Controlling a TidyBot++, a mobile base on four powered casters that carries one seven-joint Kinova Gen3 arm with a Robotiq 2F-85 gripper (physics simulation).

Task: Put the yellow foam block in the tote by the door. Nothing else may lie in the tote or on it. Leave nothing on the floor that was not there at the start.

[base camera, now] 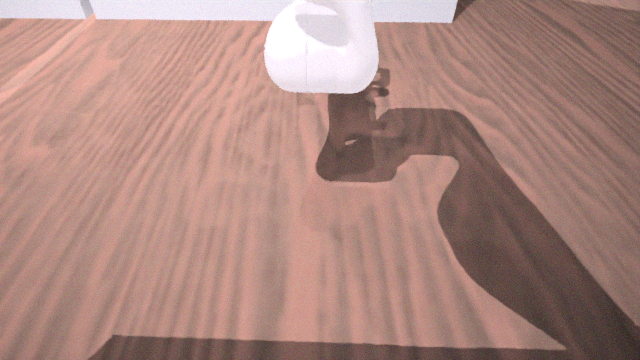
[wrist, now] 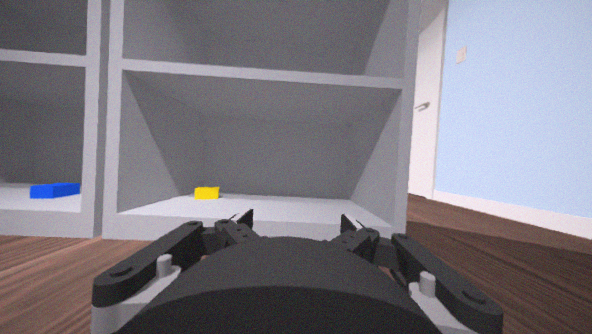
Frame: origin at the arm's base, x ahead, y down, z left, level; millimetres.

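Where they show: gripper, between the fingertips: (wrist: 296, 221).
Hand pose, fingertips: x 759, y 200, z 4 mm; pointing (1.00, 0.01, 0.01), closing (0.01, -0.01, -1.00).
Observation:
Things, the pixels of their centre, and the offset from my fingertips.
- yellow foam block, middle of its body: (wrist: 207, 192) dx +566, dy +98, dz +424 mm
- blue block, middle of its body: (wrist: 57, 190) dx +446, dy +98, dz +951 mm
The yellow foam block (wrist: 206, 193) lies on the bottom board of a shelf compartment, left of its middle and towards the back, in the wrist view. My gripper (wrist: 296, 221) is open, its fingers wide apart with no object between them. It points level at the shelf, in front of the compartment, and the block is beyond and to the left of the fingertips. The tote does not show in either view. In the base camera view the white arm hides the gripper.
The grey shelf unit (wrist: 262, 75) has an upright on each side of the compartment and a board above it. A blue block (wrist: 54, 190) lies in the neighbouring left compartment. Right of the shelf are a white door (wrist: 425, 145) and a blue wall (wrist: 520, 125).

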